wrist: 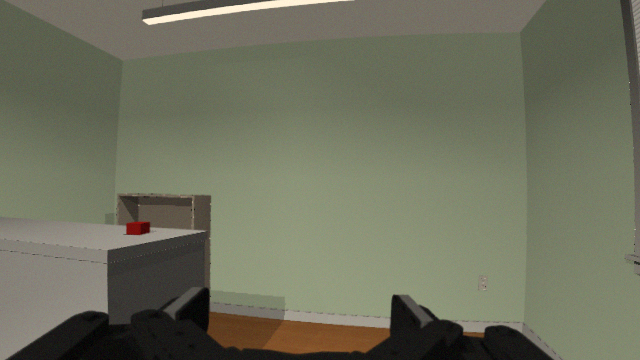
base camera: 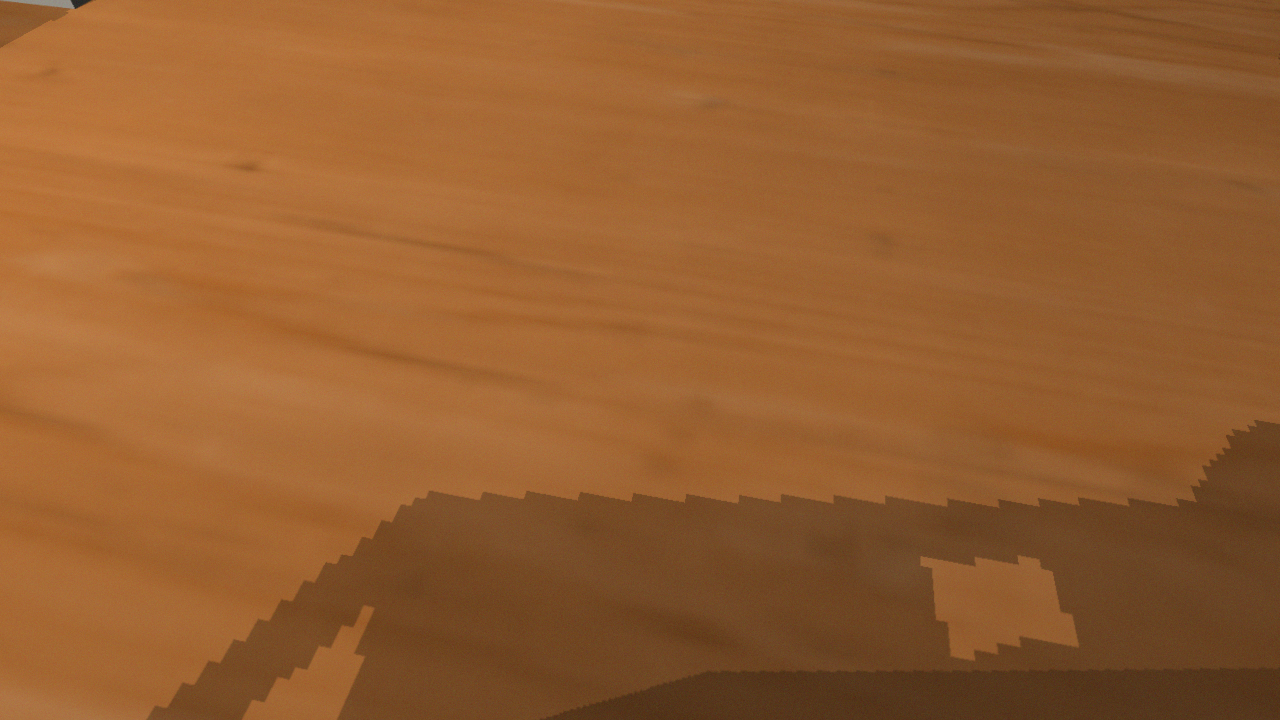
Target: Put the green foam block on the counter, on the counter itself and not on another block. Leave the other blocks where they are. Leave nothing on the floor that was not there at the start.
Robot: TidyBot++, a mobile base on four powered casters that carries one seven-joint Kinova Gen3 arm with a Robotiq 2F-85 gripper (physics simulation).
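Frame: origin at the arm's base, x ahead, y left, z up, level; millimetres.
Seen in the pictures: gripper, fingertip midpoint: [wrist: 300, 312].
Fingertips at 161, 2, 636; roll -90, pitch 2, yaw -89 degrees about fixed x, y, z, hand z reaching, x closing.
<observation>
A point is followed by its place in that frame, as x, y, z.
The counter [wrist: 55, 233] @[1249, 1028, 514] stands at the left of the wrist view, with a light top and a darker end face. A red block [wrist: 137, 228] @[1316, 708, 539] lies on the counter's top near its far right corner. My gripper [wrist: 300, 312] @[161, 2, 636] is open and empty at the bottom of the wrist view, its two fingers wide apart, to the right of the counter's end. The green foam block does not show in either view.
A beige open-fronted shelf unit [wrist: 202, 212] @[2863, 956, 516] stands behind the counter. Green walls [wrist: 325, 175] @[2809, -95, 847] enclose the room, with an outlet [wrist: 482, 283] @[2544, -1343, -2] low on the far wall. Wooden floor [base camera: 626, 268] @[524, -9, -396] [wrist: 320, 336] @[2531, -66, -397] shows in both views, with a shadow across its near part in the base view.
</observation>
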